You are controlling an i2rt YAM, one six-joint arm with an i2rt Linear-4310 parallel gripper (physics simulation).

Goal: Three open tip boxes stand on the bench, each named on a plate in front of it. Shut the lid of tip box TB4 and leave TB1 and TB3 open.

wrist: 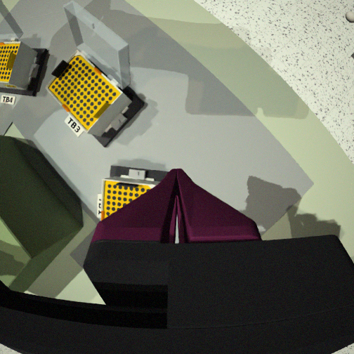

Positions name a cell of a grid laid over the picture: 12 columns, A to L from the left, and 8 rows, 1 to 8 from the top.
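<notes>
You've got the gripper (F5) here, and there's a grey mat (G3) in the picture too.
</notes>
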